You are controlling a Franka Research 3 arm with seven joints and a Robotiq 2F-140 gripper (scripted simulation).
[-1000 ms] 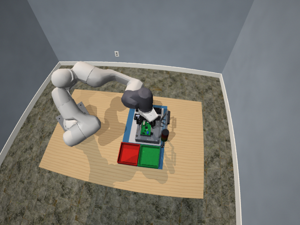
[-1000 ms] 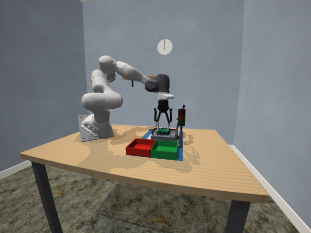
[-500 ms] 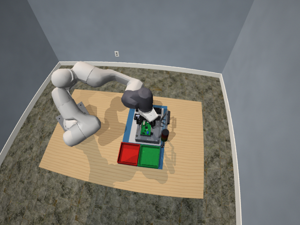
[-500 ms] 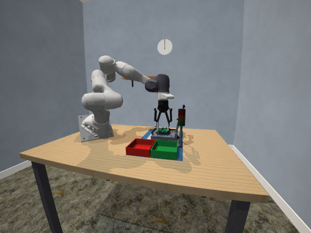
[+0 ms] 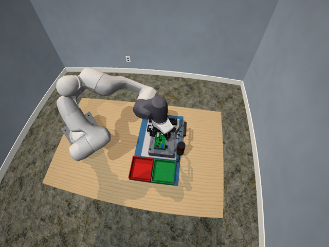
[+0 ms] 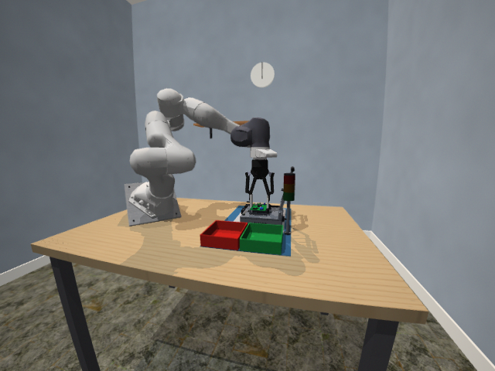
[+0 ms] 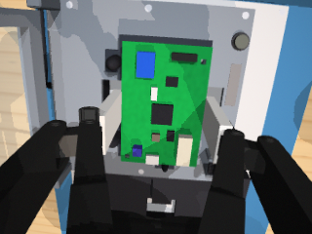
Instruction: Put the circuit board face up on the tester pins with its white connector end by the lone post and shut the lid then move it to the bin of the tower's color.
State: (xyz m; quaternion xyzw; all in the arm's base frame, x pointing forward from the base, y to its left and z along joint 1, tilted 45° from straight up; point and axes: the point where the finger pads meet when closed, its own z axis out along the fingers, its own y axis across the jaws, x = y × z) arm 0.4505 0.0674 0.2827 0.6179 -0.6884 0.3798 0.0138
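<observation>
The green circuit board is 20 mm below my hand. Round my hand: tester plate 40 mm below, 10 mm ahead; then clear lid 120 mm ahead, 80 mm above, 30 mm to the right; then green bin 210 mm to the right, 90 mm below, 10 mm behind.
</observation>
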